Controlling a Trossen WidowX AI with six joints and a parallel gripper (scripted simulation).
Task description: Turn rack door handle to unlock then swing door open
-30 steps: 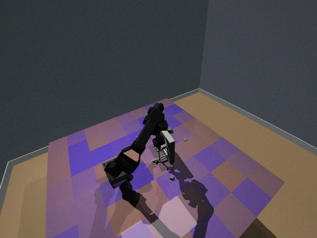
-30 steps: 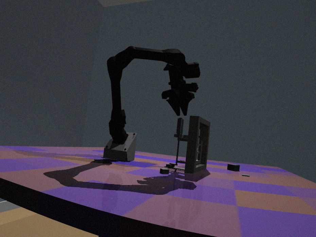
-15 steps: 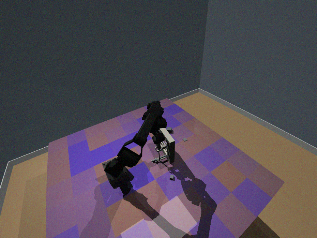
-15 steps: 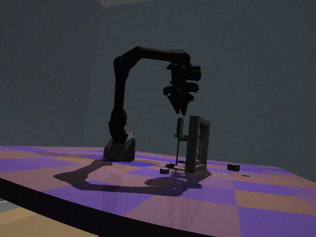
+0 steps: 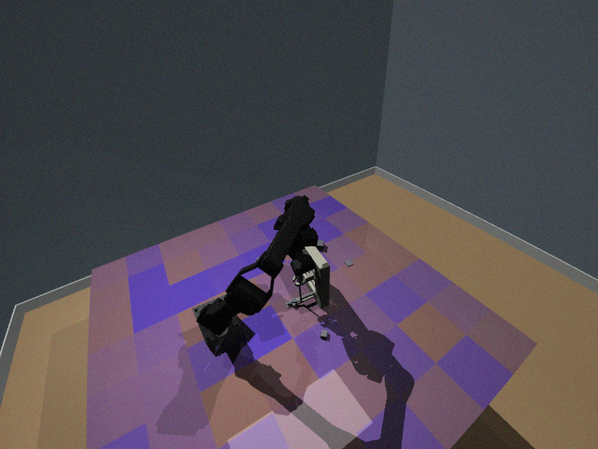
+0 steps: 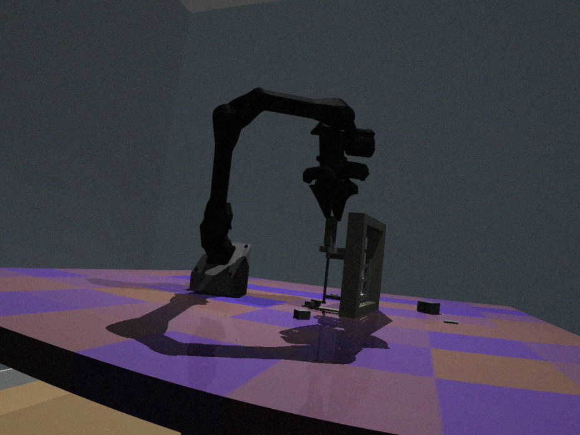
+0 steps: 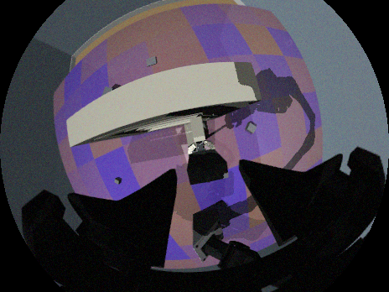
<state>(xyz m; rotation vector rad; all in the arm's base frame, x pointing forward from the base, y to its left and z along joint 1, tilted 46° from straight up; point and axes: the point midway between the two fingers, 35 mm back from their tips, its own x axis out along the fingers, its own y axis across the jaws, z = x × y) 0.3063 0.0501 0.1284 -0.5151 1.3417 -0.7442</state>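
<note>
The upright handle is 1 cm behind my gripper tip and 7 cm below it. The rest, counted from my gripper tip: tiny cube (4 cm behind, 30 cm to the left, 20 cm below); flat tile (28 cm ahead, 6 cm to the left, 20 cm below).
</note>
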